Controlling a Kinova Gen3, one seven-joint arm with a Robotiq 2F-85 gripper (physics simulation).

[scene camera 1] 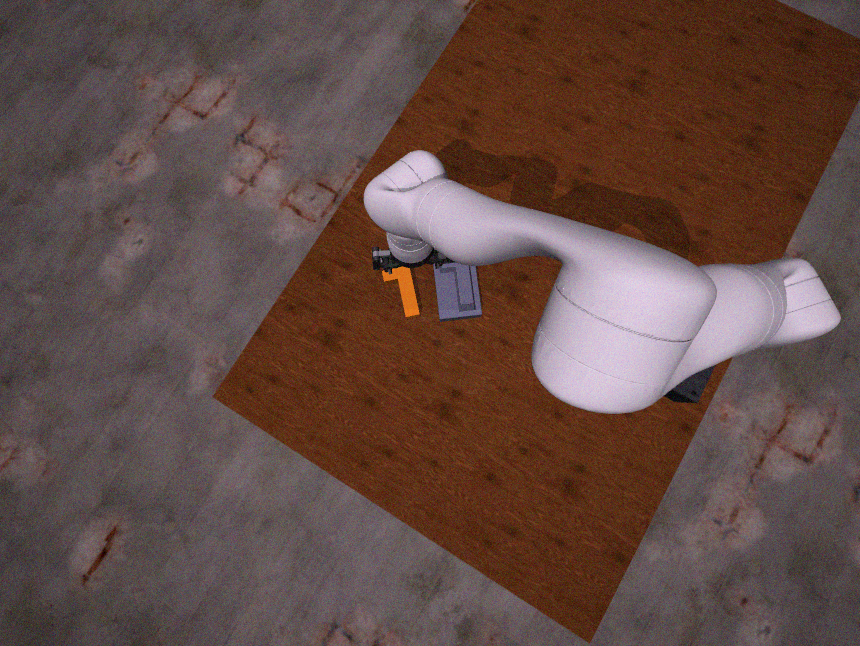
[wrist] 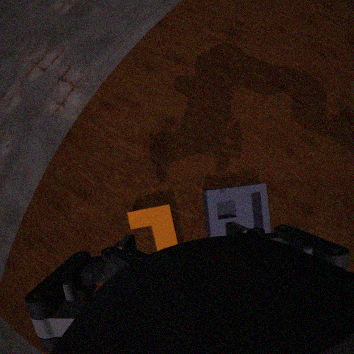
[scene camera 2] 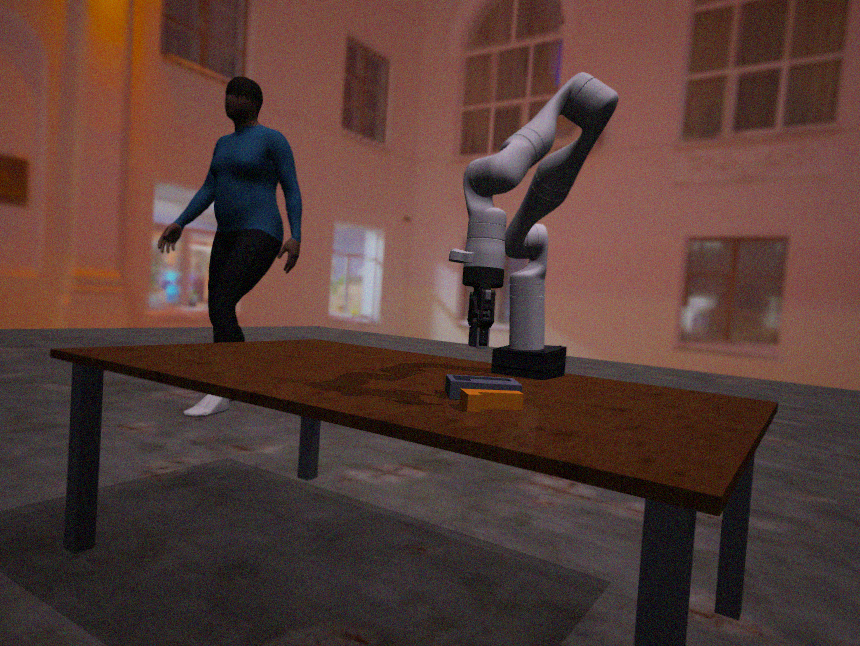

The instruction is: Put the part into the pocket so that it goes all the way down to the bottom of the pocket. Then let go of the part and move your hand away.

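Places are measured from the arm's base along level axes (x ahead, y left, z up), in metres.
Pixels of known places: gripper, fingertip midpoint: [wrist: 181,239] [scene camera 2: 477,347]; arm's base at its link origin: [scene camera 2: 526,347].
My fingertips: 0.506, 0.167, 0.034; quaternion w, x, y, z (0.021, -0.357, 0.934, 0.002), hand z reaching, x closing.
Note:
For each thing: its middle in the pictures, then the offset to it from my fingertips, as dx, dy, dz. Level surfaces: height alone.
- orange L-shaped part at the middle of its body: [wrist: 156,243] [scene camera 2: 493,400] [scene camera 1: 401,294] +0.007, +0.046, -0.090
- wooden table at its surface level: dz -0.105
- grey block at the middle of its body: [wrist: 237,232] [scene camera 2: 482,388] [scene camera 1: 456,286] -0.083, -0.035, -0.087
An orange L-shaped part [scene camera 1: 406,292] [scene camera 2: 493,399] [wrist: 156,225] lies flat on the wooden table [scene camera 1: 485,451] [scene camera 2: 625,431] [wrist: 281,105]. Right beside it lies a grey block [scene camera 1: 457,291] [scene camera 2: 484,382] [wrist: 237,207] with an L-shaped pocket in its top; the pocket is empty. My gripper [scene camera 1: 408,263] [scene camera 2: 480,335] [wrist: 181,239] is open and holds nothing. It points straight down and hangs well above the table, over the ends of the part and the block. In the wrist view the gripper body hides the near halves of both.
The robot's black base [scene camera 2: 528,362] stands on the table behind the block. The arm's elbow [scene camera 1: 619,333] hangs over the table's right side. A person in a blue top [scene camera 2: 246,187] walks behind the table's far left edge.

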